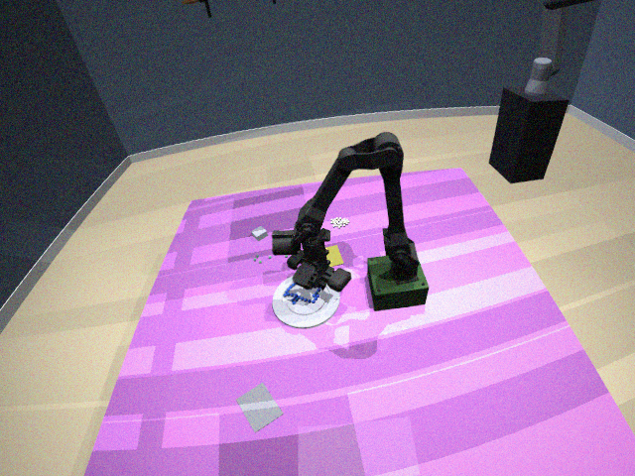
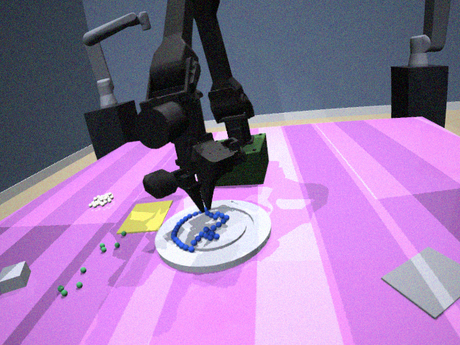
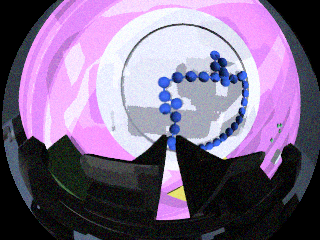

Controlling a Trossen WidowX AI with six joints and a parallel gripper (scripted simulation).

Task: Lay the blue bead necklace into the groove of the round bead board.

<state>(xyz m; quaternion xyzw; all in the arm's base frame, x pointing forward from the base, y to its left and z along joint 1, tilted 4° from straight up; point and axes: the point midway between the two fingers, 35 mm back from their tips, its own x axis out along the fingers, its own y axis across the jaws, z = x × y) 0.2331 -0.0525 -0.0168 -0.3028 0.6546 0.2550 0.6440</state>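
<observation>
Now: the round white bead board 5 cm ahead of my gripper tip, 2 cm to the left of it and 1 cm below it. The rest, counted from my gripper tip: yellow sheet (14 cm to the right, 2 cm below, 2 cm behind); then grey tile (33 cm to the left, 19 cm ahead, 2 cm below); then cube (31 cm to the right, 20 cm ahead, 1 cm below).
</observation>
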